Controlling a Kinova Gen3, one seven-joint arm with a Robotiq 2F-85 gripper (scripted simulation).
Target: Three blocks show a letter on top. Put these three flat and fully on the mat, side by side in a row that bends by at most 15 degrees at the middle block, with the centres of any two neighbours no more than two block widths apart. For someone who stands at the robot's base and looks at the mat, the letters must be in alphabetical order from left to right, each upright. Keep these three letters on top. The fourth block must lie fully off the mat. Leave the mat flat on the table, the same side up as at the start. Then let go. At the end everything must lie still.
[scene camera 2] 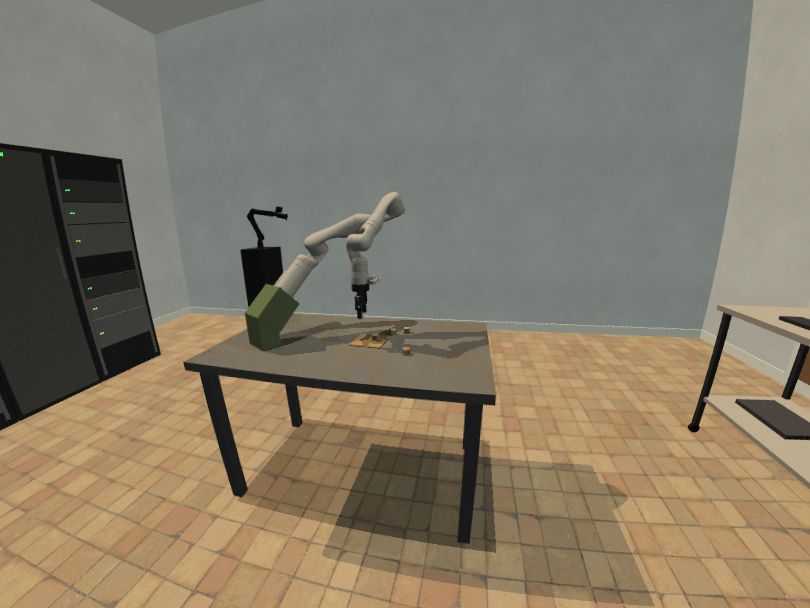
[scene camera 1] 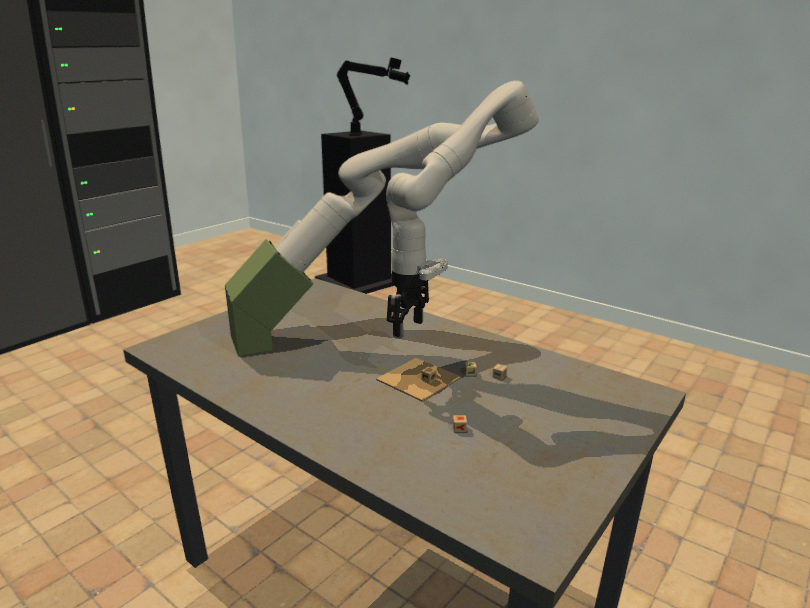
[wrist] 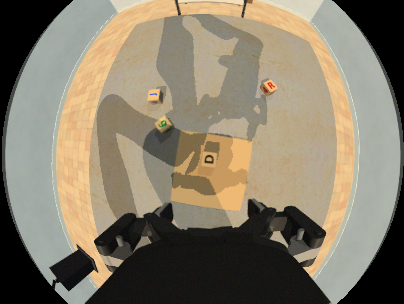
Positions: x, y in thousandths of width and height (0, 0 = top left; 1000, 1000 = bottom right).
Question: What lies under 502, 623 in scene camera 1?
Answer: A tan mat.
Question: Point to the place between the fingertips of the gripper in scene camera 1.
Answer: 504, 544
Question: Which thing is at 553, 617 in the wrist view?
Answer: A tan mat.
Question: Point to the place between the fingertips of the gripper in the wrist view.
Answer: At 521, 692
